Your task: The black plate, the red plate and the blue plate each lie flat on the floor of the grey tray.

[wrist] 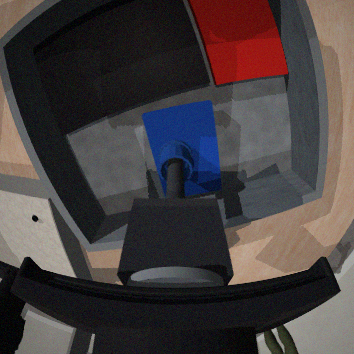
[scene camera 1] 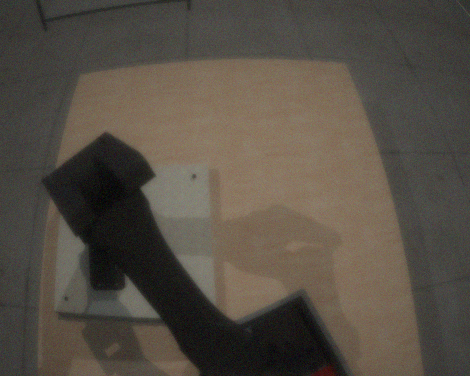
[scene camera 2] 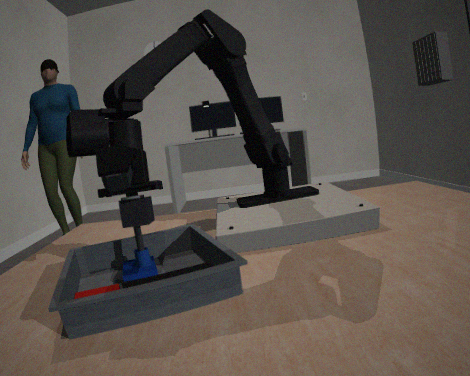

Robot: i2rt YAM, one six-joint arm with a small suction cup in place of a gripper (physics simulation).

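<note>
The grey tray stands on the table. The black plate and the red plate lie flat side by side on its floor, along the side far from the wrist in the wrist view. The blue plate is inside the tray, beside the black plate, about level. My suction cup is on its upper face and holds it. The plate is low over the tray floor; whether its underside touches is hidden. In scene camera 1 the arm hides the blue plate.
The pale base board of the arm stands next to the tray. The tray's walls rise around the blue plate. A person stands behind, and a desk with monitors is at the back.
</note>
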